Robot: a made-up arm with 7 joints. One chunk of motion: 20 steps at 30 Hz.
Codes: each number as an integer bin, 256 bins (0 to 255) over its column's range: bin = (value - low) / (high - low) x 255, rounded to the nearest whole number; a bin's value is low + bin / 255 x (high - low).
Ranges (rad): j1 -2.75..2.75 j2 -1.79..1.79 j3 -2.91..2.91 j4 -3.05..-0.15 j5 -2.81..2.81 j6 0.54..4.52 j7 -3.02..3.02
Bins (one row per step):
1: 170 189 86 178 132 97 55
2: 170 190 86 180 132 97 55
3: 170 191 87 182 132 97 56
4: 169 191 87 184 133 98 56
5: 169 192 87 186 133 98 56
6: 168 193 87 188 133 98 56
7: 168 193 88 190 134 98 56
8: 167 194 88 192 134 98 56
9: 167 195 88 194 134 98 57
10: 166 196 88 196 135 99 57
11: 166 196 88 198 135 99 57
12: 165 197 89 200 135 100 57
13: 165 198 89 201 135 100 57
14: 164 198 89 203 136 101 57
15: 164 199 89 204 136 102 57
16: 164 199 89 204 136 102 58
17: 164 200 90 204 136 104 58
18: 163 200 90 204 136 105 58
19: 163 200 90 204 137 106 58
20: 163 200 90 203 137 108 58
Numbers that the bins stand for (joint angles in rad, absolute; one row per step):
1: 0.9167 0.8634 -0.9472 -1.0257 0.0992 2.0540 -1.7173
2: 0.9167 0.8775 -0.9472 -1.0029 0.0992 2.0540 -1.7173
3: 0.9167 0.8915 -0.9244 -0.9802 0.0992 2.0540 -1.6936
4: 0.8951 0.8915 -0.9244 -0.9575 0.1212 2.0696 -1.6936
5: 0.8951 0.9055 -0.9244 -0.9347 0.1212 2.0696 -1.6936
6: 0.8735 0.9196 -0.9244 -0.9120 0.1212 2.0696 -1.6936
7: 0.8735 0.9196 -0.9015 -0.8892 0.1433 2.0696 -1.6936
8: 0.8520 0.9336 -0.9015 -0.8665 0.1433 2.0696 -1.6936
9: 0.8520 0.9476 -0.9015 -0.8437 0.1433 2.0696 -1.6699
10: 0.8304 0.9617 -0.9015 -0.8210 0.1653 2.0852 -1.6699
11: 0.8304 0.9617 -0.9015 -0.7982 0.1653 2.0852 -1.6699
12: 0.8088 0.9757 -0.8787 -0.7755 0.1653 2.1008 -1.6699
13: 0.8088 0.9898 -0.8787 -0.7641 0.1653 2.1008 -1.6699
14: 0.7873 0.9898 -0.8787 -0.7414 0.1873 2.1164 -1.6699
15: 0.7873 1.0038 -0.8787 -0.7300 0.1873 2.1320 -1.6699
16: 0.7873 1.0038 -0.8787 -0.7300 0.1873 2.1320 -1.6462
17: 0.7873 1.0178 -0.8559 -0.7300 0.1873 2.1632 -1.6462
18: 0.7657 1.0178 -0.8559 -0.7300 0.1873 2.1788 -1.6462
19: 0.7657 1.0178 -0.8559 -0.7300 0.2094 2.1944 -1.6462
20: 0.7657 1.0178 -0.8559 -0.7414 0.2094 2.2256 -1.6462

